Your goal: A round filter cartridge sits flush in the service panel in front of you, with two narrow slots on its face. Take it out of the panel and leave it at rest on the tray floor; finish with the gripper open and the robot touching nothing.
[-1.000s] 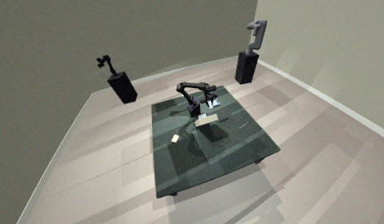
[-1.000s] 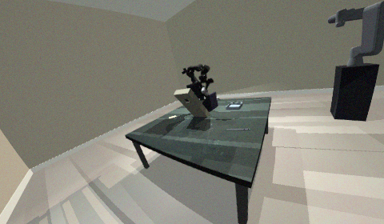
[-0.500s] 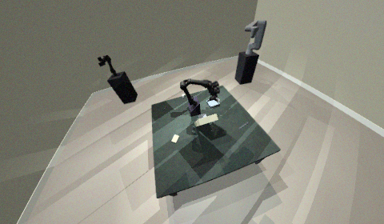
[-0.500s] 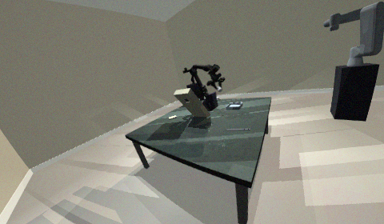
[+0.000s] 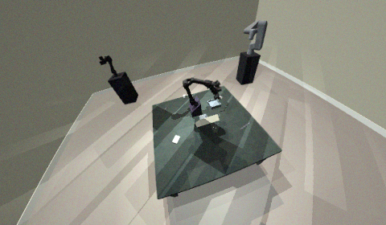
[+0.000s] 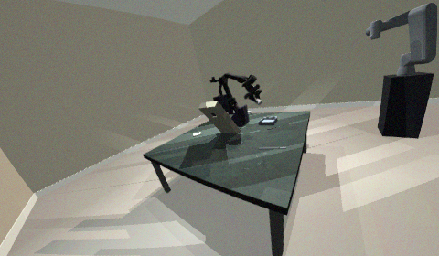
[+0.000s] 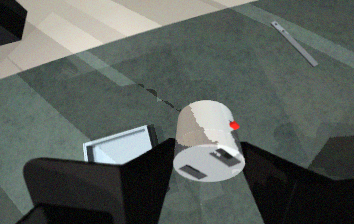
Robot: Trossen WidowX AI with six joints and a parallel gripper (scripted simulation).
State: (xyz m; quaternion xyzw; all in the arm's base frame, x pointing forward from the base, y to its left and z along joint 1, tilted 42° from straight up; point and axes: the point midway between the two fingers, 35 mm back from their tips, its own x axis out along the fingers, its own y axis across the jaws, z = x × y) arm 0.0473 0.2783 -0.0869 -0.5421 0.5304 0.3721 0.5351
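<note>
The tray is 24 cm below my gripper tip, 16 cm behind it and 1 cm to the right of it. The rest, counted from my gripper tip: small cream block (61 cm to the right, 31 cm ahead, 24 cm below); then cream service panel (26 cm ahead, 25 cm to the right, 7 cm below); then round filter cartridge (right at my gripper tip).
</note>
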